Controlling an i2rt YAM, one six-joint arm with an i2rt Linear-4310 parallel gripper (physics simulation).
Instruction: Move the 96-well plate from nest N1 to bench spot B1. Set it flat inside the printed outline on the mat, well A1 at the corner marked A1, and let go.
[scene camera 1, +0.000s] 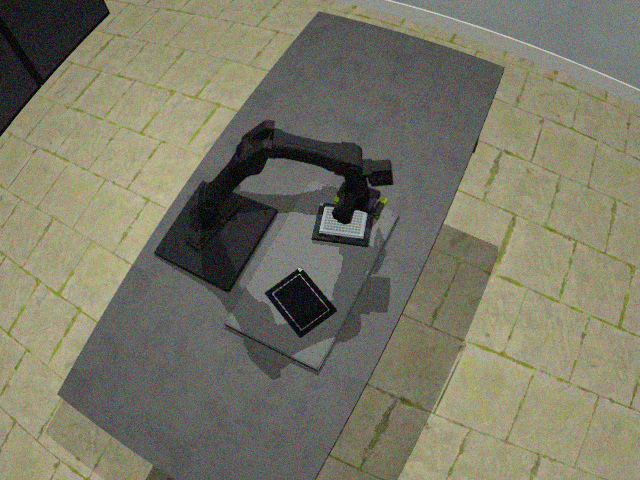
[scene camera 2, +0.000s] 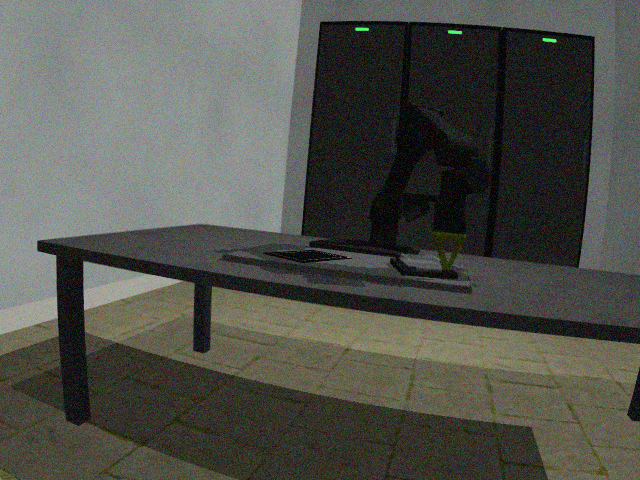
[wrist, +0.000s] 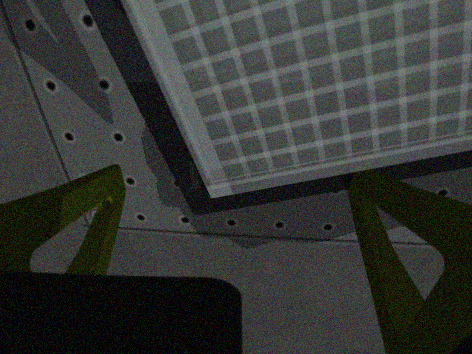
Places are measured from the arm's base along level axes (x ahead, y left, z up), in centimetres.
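Where they show: gripper, fingertip midpoint: (scene camera 1: 363, 212) (scene camera 2: 446, 269) (wrist: 236, 177); arm's base, origin of the base link: (scene camera 1: 213, 222) (scene camera 2: 379, 246).
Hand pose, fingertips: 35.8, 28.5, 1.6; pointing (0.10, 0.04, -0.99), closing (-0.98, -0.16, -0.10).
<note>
Things, the pixels of their top centre, and the offset from my fingertips, as dx, dy, dz. "*": a spot on its surface instead. Level surfaces: height alone.
- white 96-well plate, middle of its top: (wrist: 367, 49) (scene camera 2: 423, 258) (scene camera 1: 343, 220) -2.8, -6.1, +1.1
- dark nest N1, middle of its top: (wrist: 360, 42) (scene camera 2: 422, 262) (scene camera 1: 343, 222) -2.8, -6.1, +0.2
- spot B1, surface spot: (scene camera 2: 307, 256) (scene camera 1: 307, 303) * +3.9, -31.3, -1.4
- light grey board, surface spot: (scene camera 1: 310, 356) * +14.3, -42.7, -1.5
- long grey table, its level: dz -2.8
The white 96-well plate (scene camera 1: 356, 227) (scene camera 2: 421, 261) (wrist: 300, 75) sits in the dark nest N1 (scene camera 1: 336, 240) (wrist: 157, 125), and looks flat there. My gripper (scene camera 1: 359, 200) (scene camera 2: 447, 267) (wrist: 236, 177) is open, its yellow fingers low beside the plate. In the wrist view the fingertips stand apart near the plate's near corner; the left tip is outside the nest, over the board, and the right tip overlaps the nest's near edge. Nothing is between the fingers. The black mat of spot B1 (scene camera 1: 299, 304) (scene camera 2: 307, 256) bears a white outline, with a small white mark at its top corner in scene camera 1.
The nest and the mat stand on a light grey board (scene camera 1: 310, 356) with rows of holes in the wrist view. The arm's dark base plate (scene camera 1: 178, 253) lies left of this board in scene camera 1. All stand on a long grey table (scene camera 1: 392, 77) (scene camera 2: 170, 245). Dark cabinets (scene camera 2: 356, 129) stand behind it.
</note>
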